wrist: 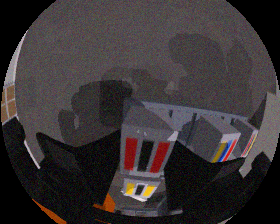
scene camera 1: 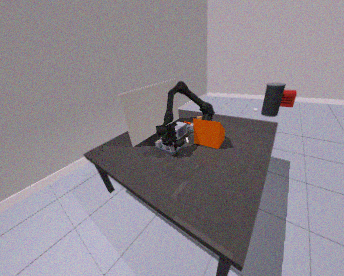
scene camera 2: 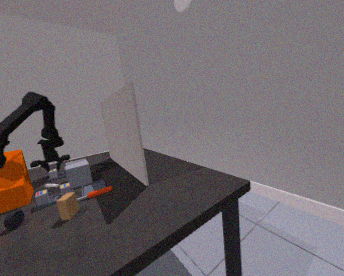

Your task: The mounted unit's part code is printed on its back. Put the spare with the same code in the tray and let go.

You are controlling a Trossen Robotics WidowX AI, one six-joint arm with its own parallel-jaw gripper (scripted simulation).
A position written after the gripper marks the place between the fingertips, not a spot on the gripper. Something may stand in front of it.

In view: the gripper (wrist: pixel 145 134) and a grey panel (scene camera 2: pixel 119 111).
